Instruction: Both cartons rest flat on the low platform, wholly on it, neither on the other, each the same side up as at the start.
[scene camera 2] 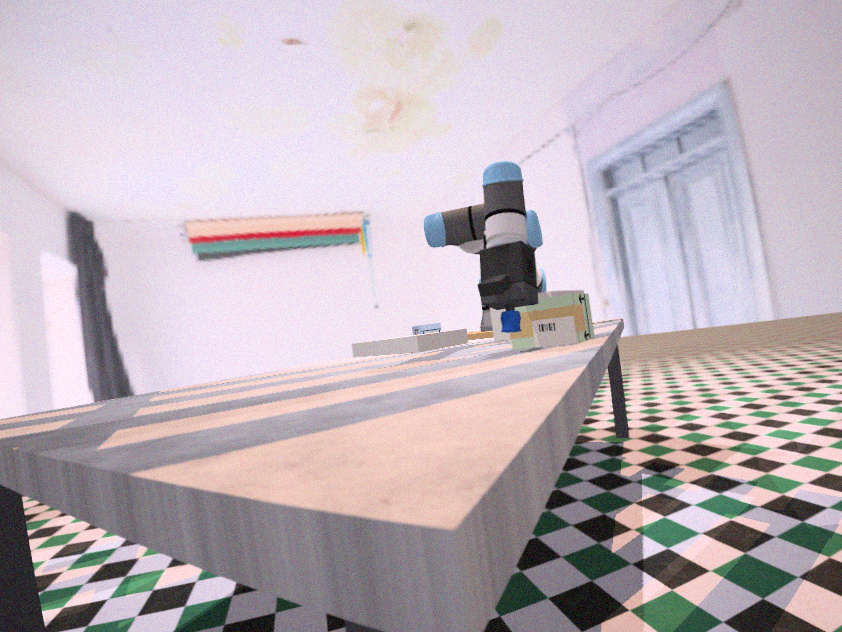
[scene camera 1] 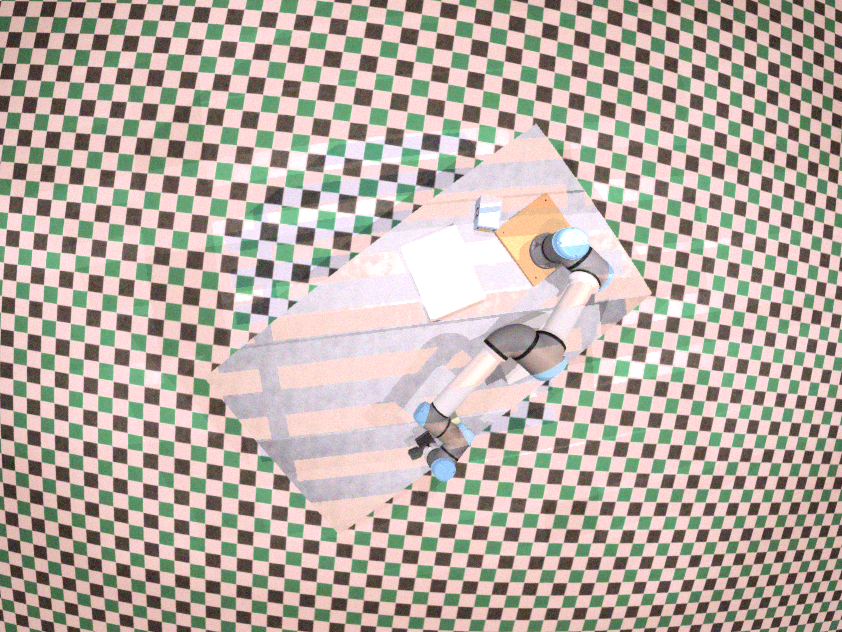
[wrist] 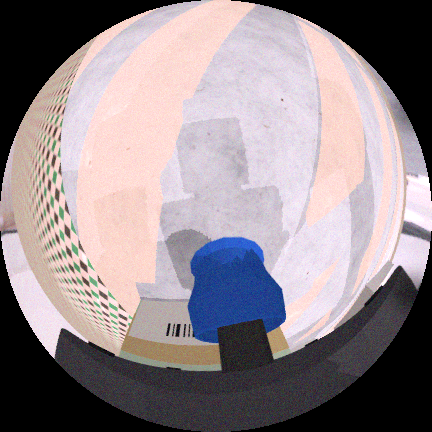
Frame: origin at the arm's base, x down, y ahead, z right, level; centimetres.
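Seen in the pictures: end effector, tool point: (scene camera 2: 511, 330) (wrist: 227, 267); arm's base, origin of the base link: (scene camera 1: 546, 251).
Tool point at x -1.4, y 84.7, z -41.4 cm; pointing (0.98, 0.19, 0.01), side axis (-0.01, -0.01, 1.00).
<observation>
Offsets run from my tool point to a thing's top centre. Level surfaces: height alone.
A pale green carton {dx -5.1, dy -11.9, dz -3.5 cm} (scene camera 2: 554, 327) (wrist: 160, 322) with a tan band and a barcode label rests on the striped table {dx +3.8 cm} (scene camera 2: 340, 442) near its right edge. My blue suction cup (scene camera 2: 510, 321) (wrist: 229, 257) points down beside the carton's labelled side, lower than its top, with its rim over bare table and its shadow close by. It holds nothing that I can see. In the top view my wrist (scene camera 1: 440, 442) hides this carton. A small white and blue carton {dx -4.5, dy -69.8, dz +66.8 cm} (scene camera 1: 488, 211) (scene camera 2: 426, 327) lies on the table just beyond the white low platform {dx -1.0, dy -42.0, dz +55.3 cm} (scene camera 1: 445, 272) (scene camera 2: 407, 344). The platform bears nothing.
The arm's base stands on an orange plate (scene camera 1: 526, 225) at the table's far corner, beside the platform. The arm's elbow (scene camera 1: 526, 342) reaches over the table (scene camera 1: 326, 380) between platform and wrist. The table edge and chequered floor (scene camera 2: 679, 475) are close to the green carton.
</observation>
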